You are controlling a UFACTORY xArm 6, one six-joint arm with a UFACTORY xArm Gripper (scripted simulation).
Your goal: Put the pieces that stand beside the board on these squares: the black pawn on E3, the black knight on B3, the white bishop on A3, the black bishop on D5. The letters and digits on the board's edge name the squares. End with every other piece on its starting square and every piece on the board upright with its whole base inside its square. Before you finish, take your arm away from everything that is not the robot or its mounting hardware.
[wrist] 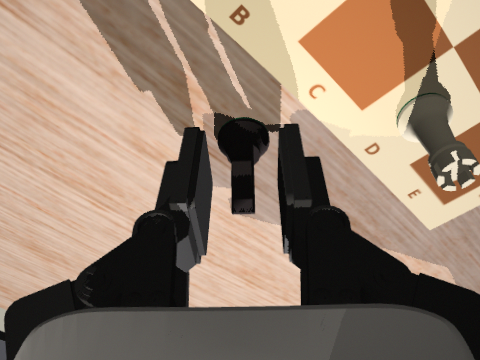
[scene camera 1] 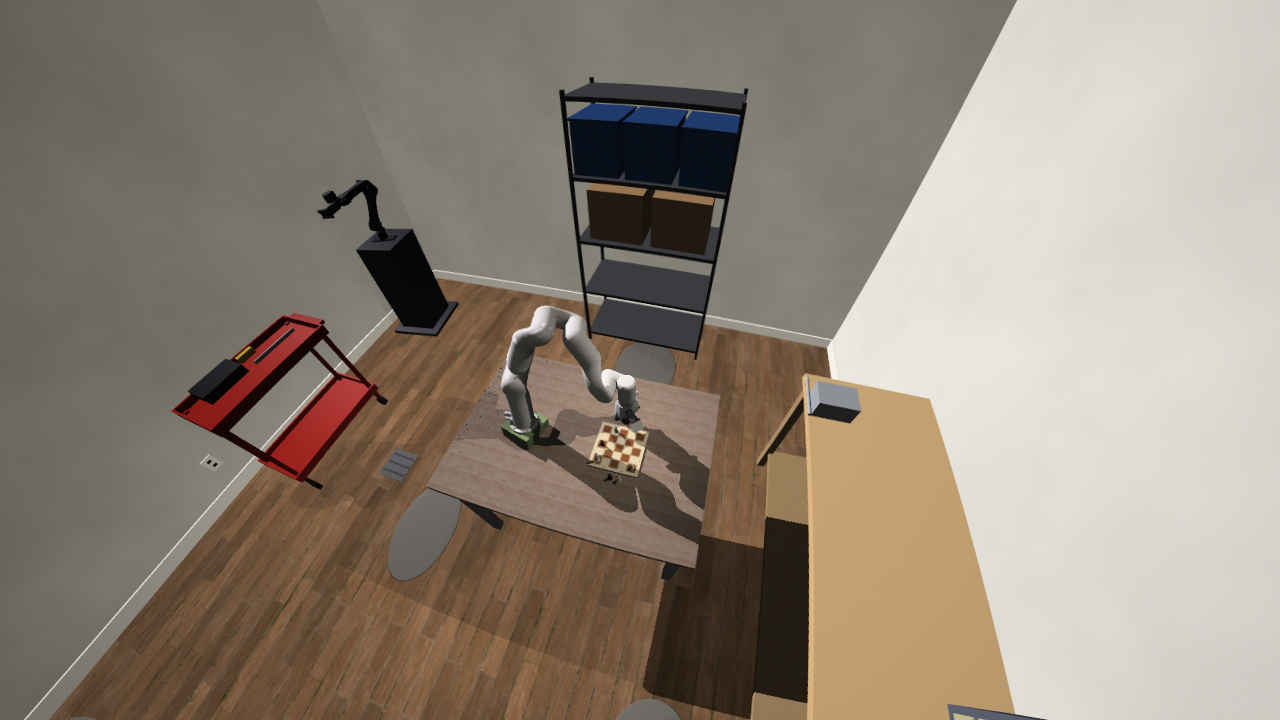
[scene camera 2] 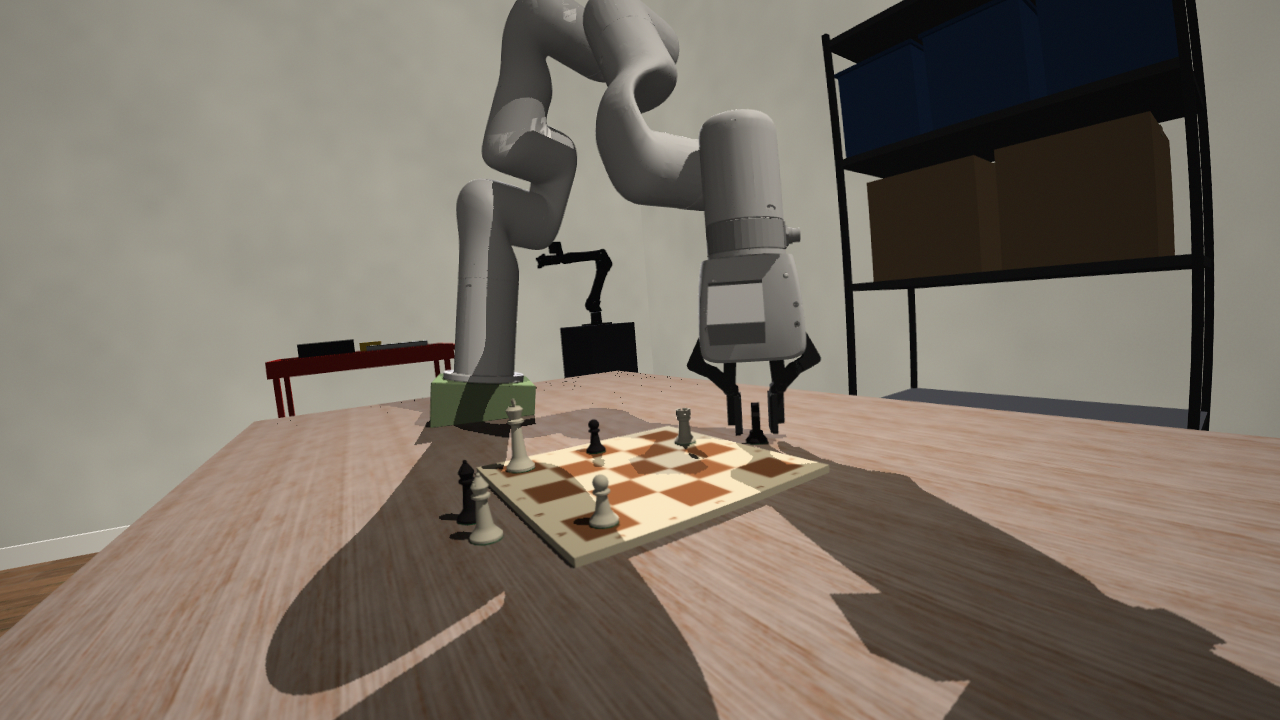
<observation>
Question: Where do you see a black knight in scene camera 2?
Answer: At 467, 516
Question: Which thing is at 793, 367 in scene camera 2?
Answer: The gripper.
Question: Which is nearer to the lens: the white pawn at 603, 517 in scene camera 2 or the chessboard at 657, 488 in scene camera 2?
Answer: The white pawn.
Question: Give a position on a chessboard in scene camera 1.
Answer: At 621, 449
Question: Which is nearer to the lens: the white pawn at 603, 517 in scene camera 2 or the tall white piece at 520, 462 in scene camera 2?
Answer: The white pawn.
</observation>
